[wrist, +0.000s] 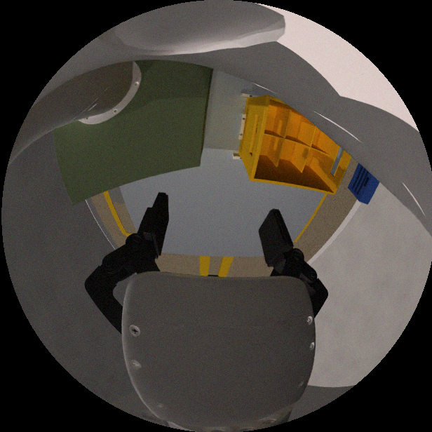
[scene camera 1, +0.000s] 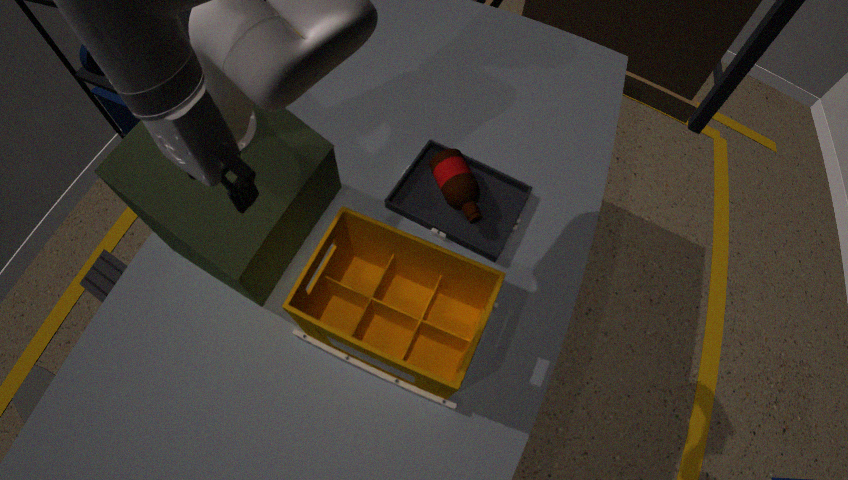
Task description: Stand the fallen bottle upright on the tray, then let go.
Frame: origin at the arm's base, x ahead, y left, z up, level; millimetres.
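Seen in the pictures: gripper, between the fingertips: [scene camera 1: 224,186].
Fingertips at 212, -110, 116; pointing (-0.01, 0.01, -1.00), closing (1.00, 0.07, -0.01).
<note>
Offsets run from my fingertips to a thing's top centre, as dx, dy, dz. "*": to the spot under its first point. Level surfaces: height alone.
A brown bottle @(+147, +358, -269) [scene camera 1: 455,179] with a red label lies on its side on the dark tray @(* +284, +289, -322) [scene camera 1: 499,253], its neck pointing toward the lower right in the scene view. The tray has a low rim and sits on the grey table. My gripper [scene camera 1: 245,193] [wrist: 218,212] is open with nothing between its fingers. In the scene view it appears over the green block, well to the left of the bottle and tray. The bottle and the tray do not show in the wrist view.
A yellow crate @(+203, +68, -173) [scene camera 1: 393,238] [wrist: 295,185] with divided compartments stands in front of the tray, between it and the near part of the table @(dz -348) [scene camera 1: 196,380] [wrist: 215,200]. A large green block [scene camera 1: 238,237] [wrist: 165,120] stands left of the crate. A blue object [wrist: 364,184] shows beyond the table.
</note>
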